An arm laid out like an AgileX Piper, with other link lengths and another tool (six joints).
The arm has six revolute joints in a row. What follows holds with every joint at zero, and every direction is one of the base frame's. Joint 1 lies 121.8 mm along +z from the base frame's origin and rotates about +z. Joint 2 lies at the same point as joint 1 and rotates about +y. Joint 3 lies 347.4 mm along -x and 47.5 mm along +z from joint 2 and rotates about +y. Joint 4 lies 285.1 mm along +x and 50.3 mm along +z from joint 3 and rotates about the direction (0.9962, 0, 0.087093). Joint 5 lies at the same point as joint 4 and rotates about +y. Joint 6 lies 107 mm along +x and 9.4 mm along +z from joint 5 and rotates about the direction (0.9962, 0, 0.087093). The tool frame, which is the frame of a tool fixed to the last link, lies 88 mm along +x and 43 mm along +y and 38.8 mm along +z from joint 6; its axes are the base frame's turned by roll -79.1, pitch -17.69 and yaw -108.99 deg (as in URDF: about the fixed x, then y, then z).
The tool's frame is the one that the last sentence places.
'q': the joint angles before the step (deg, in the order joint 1, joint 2, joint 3, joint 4, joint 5, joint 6). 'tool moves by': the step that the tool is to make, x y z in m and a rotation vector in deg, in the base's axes. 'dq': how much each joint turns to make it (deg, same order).
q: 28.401 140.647 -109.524 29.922 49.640 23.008
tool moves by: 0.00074 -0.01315 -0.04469 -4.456 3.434 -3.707
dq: 0.105 3.290 -0.065 -4.370 -0.366 6.341
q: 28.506 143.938 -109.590 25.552 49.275 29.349
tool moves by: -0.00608 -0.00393 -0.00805 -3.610 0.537 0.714
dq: 0.695 0.122 -0.040 -4.335 1.397 2.791
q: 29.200 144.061 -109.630 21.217 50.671 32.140
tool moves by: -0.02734 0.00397 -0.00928 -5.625 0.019 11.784
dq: 1.575 0.001 -0.002 -5.300 4.753 -6.581
